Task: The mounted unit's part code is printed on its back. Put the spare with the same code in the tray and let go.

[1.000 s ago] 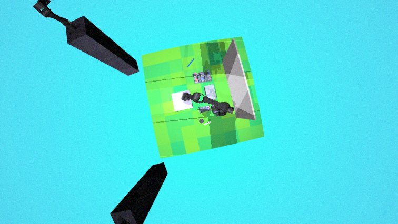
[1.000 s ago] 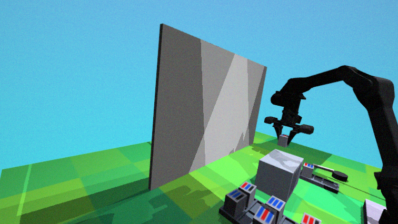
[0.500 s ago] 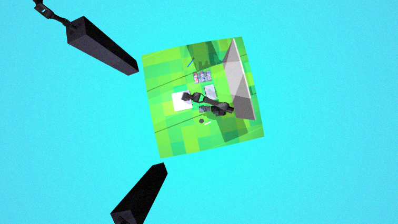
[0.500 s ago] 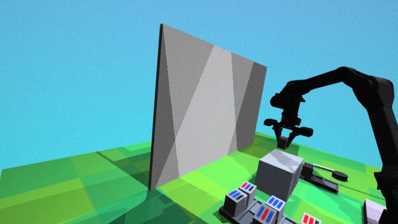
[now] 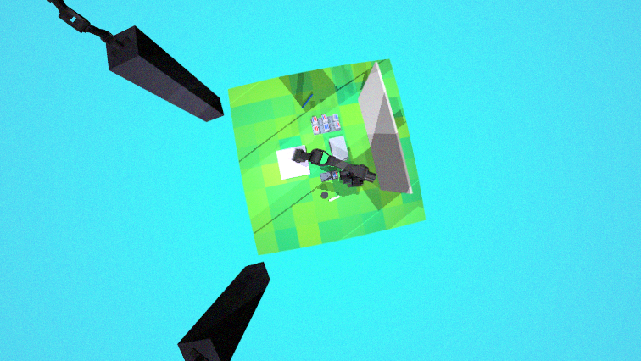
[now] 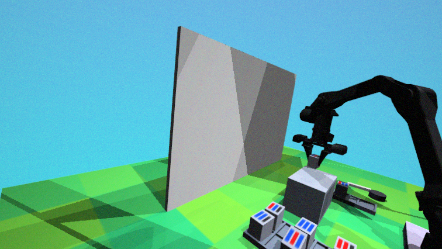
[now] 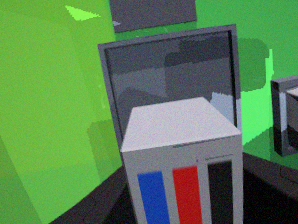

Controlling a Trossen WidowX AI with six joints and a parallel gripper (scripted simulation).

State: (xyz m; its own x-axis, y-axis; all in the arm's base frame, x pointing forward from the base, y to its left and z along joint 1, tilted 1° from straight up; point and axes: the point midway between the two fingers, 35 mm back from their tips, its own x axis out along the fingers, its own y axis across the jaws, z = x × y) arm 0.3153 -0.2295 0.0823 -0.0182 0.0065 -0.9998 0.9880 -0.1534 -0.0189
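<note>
Right now my gripper tip is 80 mm above the tray, 10 mm to the right of it and 10 mm past it. The rest, counted from my gripper tip: mounted unit 200 mm to the left, 30 mm below, 30 mm behind; grey panel 210 mm ahead, 170 mm to the left, 140 mm above; dark disc 220 mm behind, 80 mm to the right, 70 mm below.
</note>
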